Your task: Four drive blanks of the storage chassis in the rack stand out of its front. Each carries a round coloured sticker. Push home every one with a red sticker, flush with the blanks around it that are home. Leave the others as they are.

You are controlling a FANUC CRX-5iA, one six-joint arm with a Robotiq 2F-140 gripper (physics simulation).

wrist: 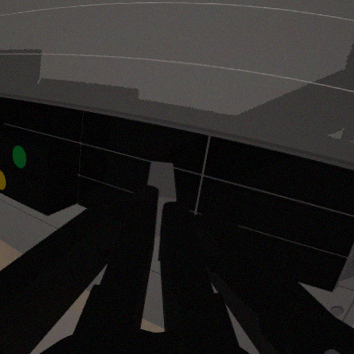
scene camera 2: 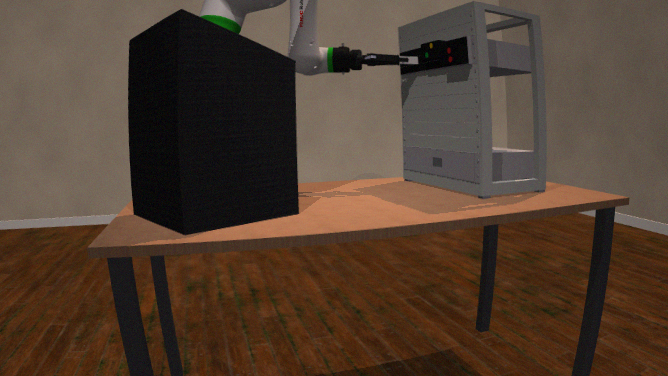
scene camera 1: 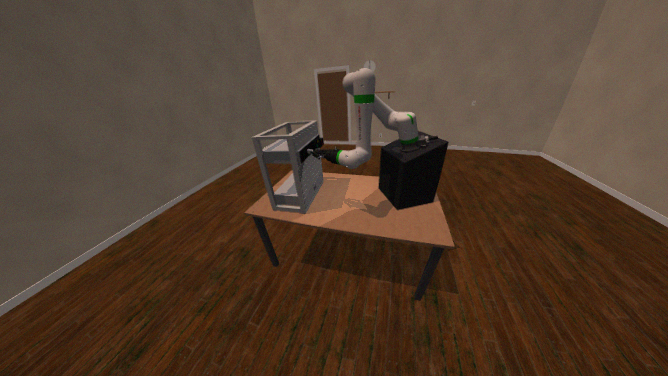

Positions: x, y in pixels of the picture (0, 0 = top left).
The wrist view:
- my gripper: 159, 179
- grey rack: 246, 107
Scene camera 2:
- my gripper: 417, 60
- grey rack: 456, 60
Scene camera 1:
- grey rack: 300, 189
